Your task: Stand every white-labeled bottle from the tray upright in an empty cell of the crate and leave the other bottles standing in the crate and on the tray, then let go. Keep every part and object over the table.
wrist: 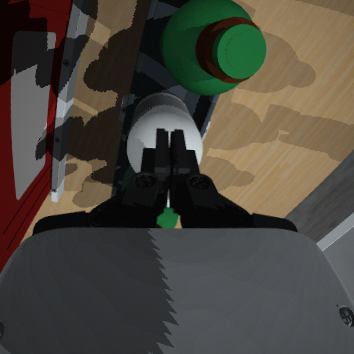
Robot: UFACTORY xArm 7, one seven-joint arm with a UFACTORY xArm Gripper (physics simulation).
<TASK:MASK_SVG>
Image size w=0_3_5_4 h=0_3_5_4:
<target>gripper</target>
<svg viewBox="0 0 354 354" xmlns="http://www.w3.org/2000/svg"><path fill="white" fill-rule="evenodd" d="M0 272L0 354L354 354L354 303L322 250L311 238L297 232L295 225L288 219L254 212L249 214L247 210L218 193L211 178L199 172L195 150L186 149L183 129L170 131L170 141L168 142L168 131L165 128L156 128L155 148L143 147L140 172L131 176L127 188L98 204L90 212L82 210L40 218L34 224L32 235L25 238L16 247ZM167 195L169 195L169 208L172 208L173 213L177 213L180 216L181 228L155 228L157 216L167 206Z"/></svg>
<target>white-labeled bottle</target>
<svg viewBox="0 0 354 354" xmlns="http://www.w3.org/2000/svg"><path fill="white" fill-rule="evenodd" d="M142 97L134 109L126 141L127 158L135 173L140 172L143 147L155 148L156 128L165 128L168 131L168 142L170 141L170 131L183 129L186 149L195 150L199 165L202 156L202 139L184 102L177 95L167 91L154 91Z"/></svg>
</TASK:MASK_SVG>
